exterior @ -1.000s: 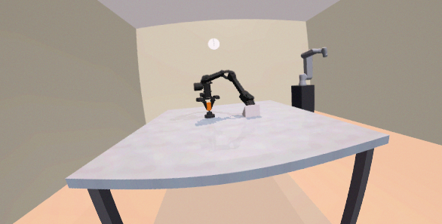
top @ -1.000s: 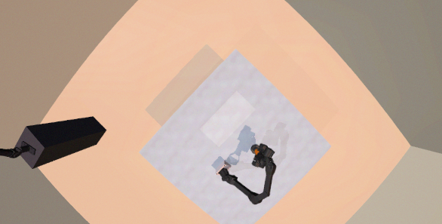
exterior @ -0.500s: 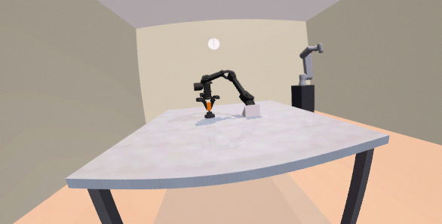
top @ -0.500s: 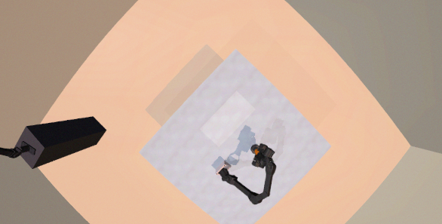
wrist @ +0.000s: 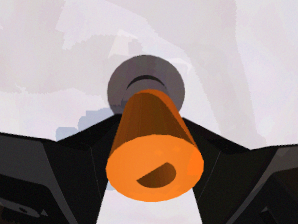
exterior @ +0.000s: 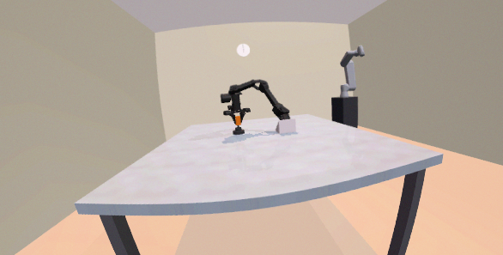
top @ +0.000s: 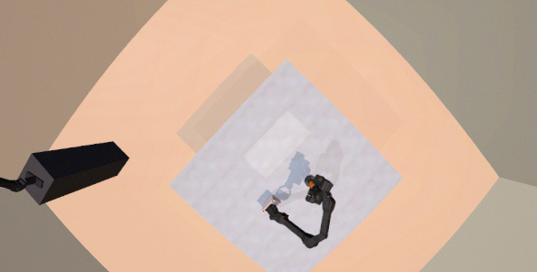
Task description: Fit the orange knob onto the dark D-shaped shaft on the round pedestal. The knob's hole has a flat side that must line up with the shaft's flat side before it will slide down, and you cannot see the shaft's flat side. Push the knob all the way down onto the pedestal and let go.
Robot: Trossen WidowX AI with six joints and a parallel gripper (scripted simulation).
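Now: the orange knob 2 cm above my gripper tip. From my gripper tip the other things lie so: round dark pedestal: 4 cm below.
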